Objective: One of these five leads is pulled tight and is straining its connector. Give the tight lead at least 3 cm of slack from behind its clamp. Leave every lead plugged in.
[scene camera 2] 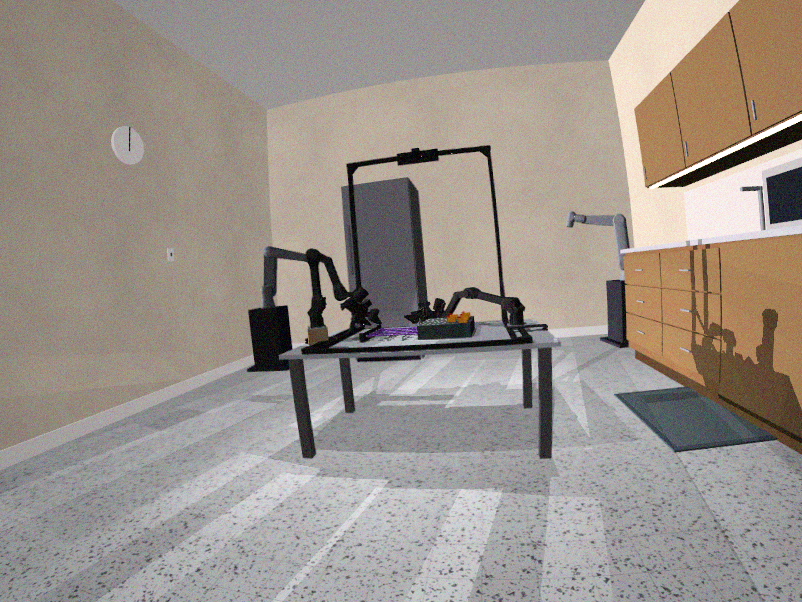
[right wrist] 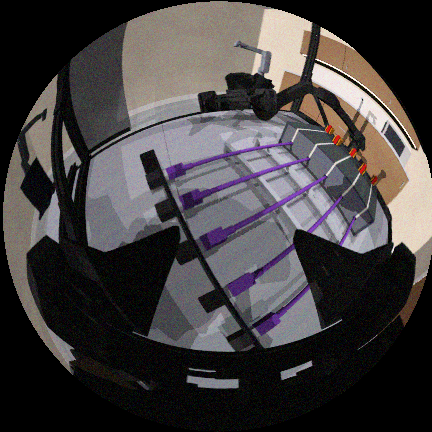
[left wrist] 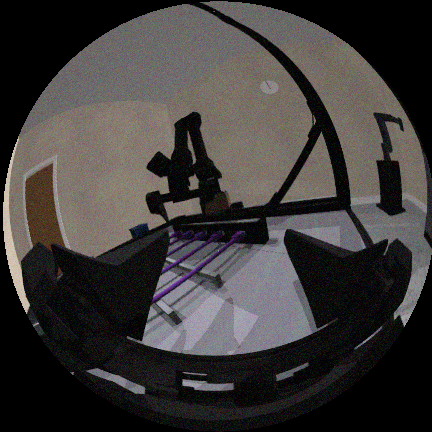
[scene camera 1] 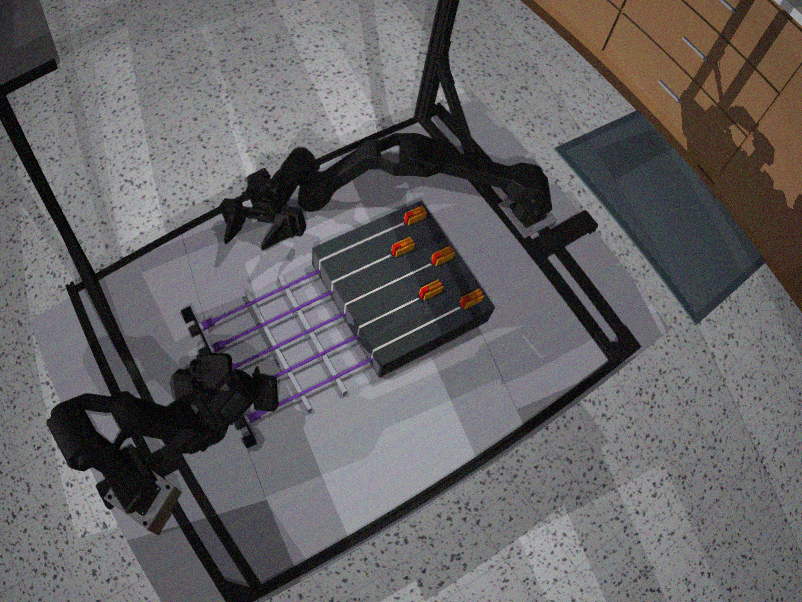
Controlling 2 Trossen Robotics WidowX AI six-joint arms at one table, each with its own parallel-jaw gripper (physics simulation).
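Where they show: left gripper, fingertip midpoint: (scene camera 2: 407, 314) (right wrist: 225, 100) (left wrist: 228, 235) (scene camera 1: 242, 245); right gripper, fingertip midpoint: (scene camera 2: 376, 324) (right wrist: 239, 234) (left wrist: 186, 218) (scene camera 1: 234, 367); left arm's base at its link origin: (scene camera 2: 517, 324) (scene camera 1: 528, 211); right arm's base at its link origin: (scene camera 2: 316, 326) (left wrist: 214, 193) (scene camera 1: 138, 492).
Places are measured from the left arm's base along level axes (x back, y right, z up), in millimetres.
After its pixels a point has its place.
Five purple leads run from plugs on a black socket strip (scene camera 1: 250, 440) {x -761, y -152, z 18 mm} (left wrist: 257, 231) {x -741, y 133, z 1 mm} to a dark block (scene camera 1: 388, 298) (scene camera 2: 446, 331). The plugs (right wrist: 175, 171) {x -725, y 93, z 5 mm} (right wrist: 191, 199) {x -726, y 42, z 6 mm} (right wrist: 215, 237) {x -726, y -7, z 6 mm} (right wrist: 242, 283) {x -729, y -58, z 6 mm} (right wrist: 267, 323) {x -731, y -109, z 6 mm} all sit at the strip. White lines cross the block to orange-and-red clamps (scene camera 1: 414, 215) {x -263, y 79, z 63 mm} (scene camera 1: 402, 246) {x -324, y 29, z 64 mm} (scene camera 1: 443, 255) {x -264, y -26, z 63 mm} (scene camera 1: 430, 289) {x -329, y -75, z 65 mm} (scene camera 1: 471, 298) {x -271, y -130, z 65 mm}. I cannot tell which lead is tight. My left gripper (scene camera 1: 246, 243) {x -594, y 185, z 64 mm} (left wrist: 228, 235) {x -594, y 185, z 64 mm} is open and empty, beyond the uppermost lead in scene camera 1. My right gripper (right wrist: 239, 234) {x -720, y -24, z 45 mm} is open and empty above the strip's lower plugs, hiding parts of some leads.
Pale rails (scene camera 1: 343, 390) {x -558, y -146, z -3 mm} lie crosswise beneath the leads, between strip and block. A black frame (scene camera 1: 414, 495) {x -556, y -386, z -4 mm} borders the table, with an upright post (scene camera 1: 435, 71) {x -62, y 326, z 177 mm} behind the block in scene camera 1. The left arm (scene camera 1: 401, 154) {x -260, y 157, z 175 mm} reaches along the table's upper edge there.
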